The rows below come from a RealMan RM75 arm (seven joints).
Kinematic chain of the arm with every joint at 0, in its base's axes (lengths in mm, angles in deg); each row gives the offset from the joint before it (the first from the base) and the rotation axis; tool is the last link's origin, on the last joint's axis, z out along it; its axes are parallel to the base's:
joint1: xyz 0 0 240.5 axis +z
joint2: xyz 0 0 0 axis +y
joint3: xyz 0 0 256 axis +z
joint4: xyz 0 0 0 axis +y
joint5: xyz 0 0 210 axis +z
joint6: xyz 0 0 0 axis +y
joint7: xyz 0 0 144 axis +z
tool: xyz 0 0 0
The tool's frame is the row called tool.
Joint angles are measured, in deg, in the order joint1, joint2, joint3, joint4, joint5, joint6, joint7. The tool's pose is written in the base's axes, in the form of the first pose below.
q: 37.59 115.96 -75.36 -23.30 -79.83 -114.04 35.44
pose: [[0.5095 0.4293 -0.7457 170.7], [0.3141 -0.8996 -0.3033 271.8], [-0.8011 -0.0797 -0.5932 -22.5], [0 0 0 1]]
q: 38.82 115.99 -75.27 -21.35 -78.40 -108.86 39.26
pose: [[0.5778 0.3352 -0.7441 169.4], [0.2591 -0.9399 -0.2223 285.4], [-0.7740 -0.0643 -0.6300 -30.6], [0 0 0 1]]
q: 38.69 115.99 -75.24 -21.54 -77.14 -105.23 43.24
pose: [[0.6210 0.2550 -0.7411 170.0], [0.2072 -0.9654 -0.1585 294.3], [-0.7559 -0.0551 -0.6524 -33.6], [0 0 0 1]]
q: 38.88 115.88 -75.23 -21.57 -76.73 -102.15 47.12
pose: [[0.6601 0.1847 -0.7281 171.1], [0.1509 -0.9821 -0.1124 302.2], [-0.7358 -0.0357 -0.6762 -36.2], [0 0 0 1]]
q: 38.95 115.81 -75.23 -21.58 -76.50 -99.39 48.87
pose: [[0.6866 0.1383 -0.7138 172.9], [0.1258 -0.9895 -0.0708 308.7], [-0.7161 -0.0411 -0.6968 -38.6], [0 0 0 1]]
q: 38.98 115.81 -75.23 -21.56 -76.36 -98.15 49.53
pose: [[0.6967 0.1181 -0.7075 173.7], [0.1155 -0.9920 -0.0518 311.5], [-0.7080 -0.0456 -0.7048 -39.8], [0 0 0 1]]
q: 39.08 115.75 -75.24 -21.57 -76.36 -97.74 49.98
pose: [[0.7013 0.1107 -0.7042 173.7], [0.1098 -0.9929 -0.0468 312.8], [-0.7043 -0.0445 -0.7085 -39.9], [0 0 0 1]]
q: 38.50 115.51 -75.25 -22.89 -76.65 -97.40 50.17
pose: [[0.7073 0.1170 -0.6972 174.9], [0.1228 -0.9915 -0.0419 313.9], [-0.6962 -0.0560 -0.7157 -37.4], [0 0 0 1]]
